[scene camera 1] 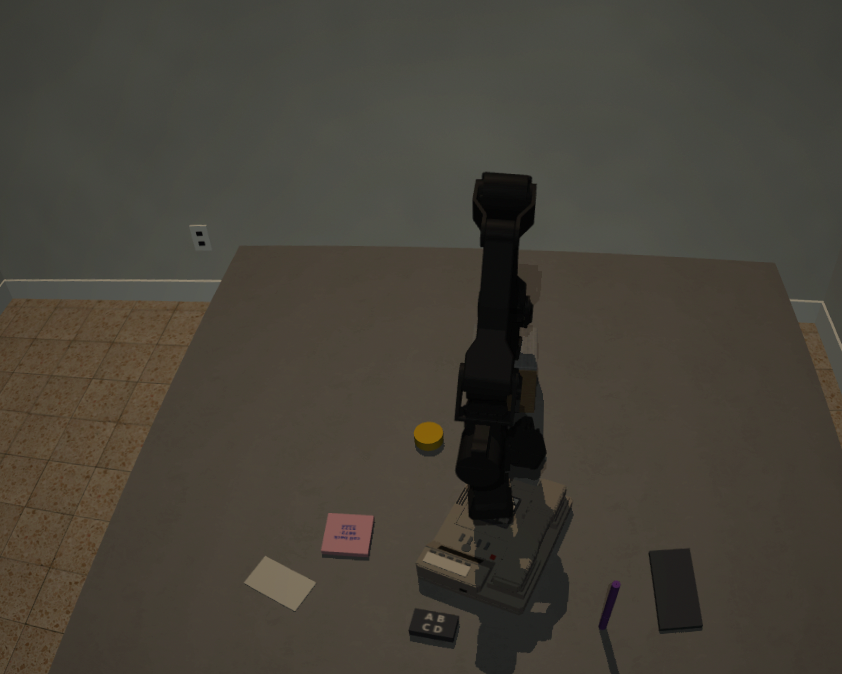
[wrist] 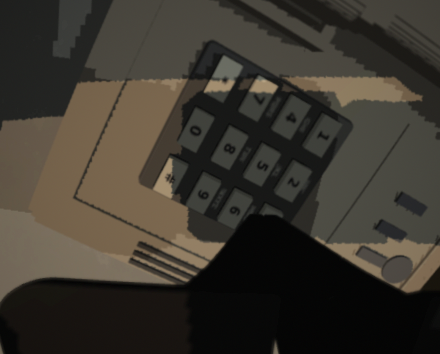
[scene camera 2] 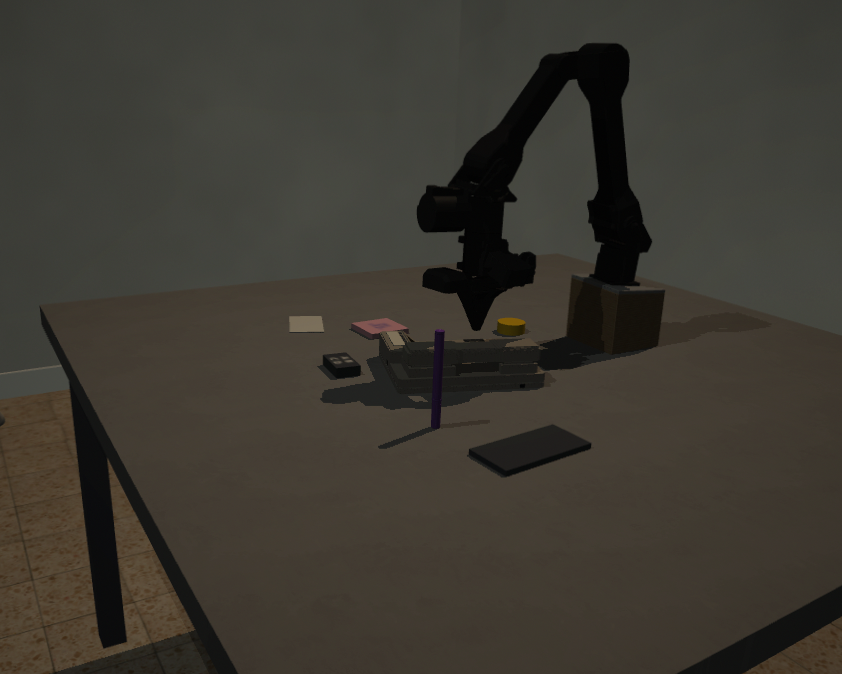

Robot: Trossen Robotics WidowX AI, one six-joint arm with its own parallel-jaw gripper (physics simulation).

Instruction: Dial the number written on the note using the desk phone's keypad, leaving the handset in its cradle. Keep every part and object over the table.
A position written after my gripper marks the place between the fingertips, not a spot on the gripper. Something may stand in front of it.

Observation:
In view: my gripper [scene camera 2: 476, 330], a cream card [scene camera 1: 287, 587], a beige desk phone [wrist: 368, 206] and a keypad [wrist: 226, 113].
My gripper also shows in scene camera 1 [scene camera 1: 487, 499] and in the wrist view [wrist: 261, 228]. The wrist view misses the cream card: it is out of frame.

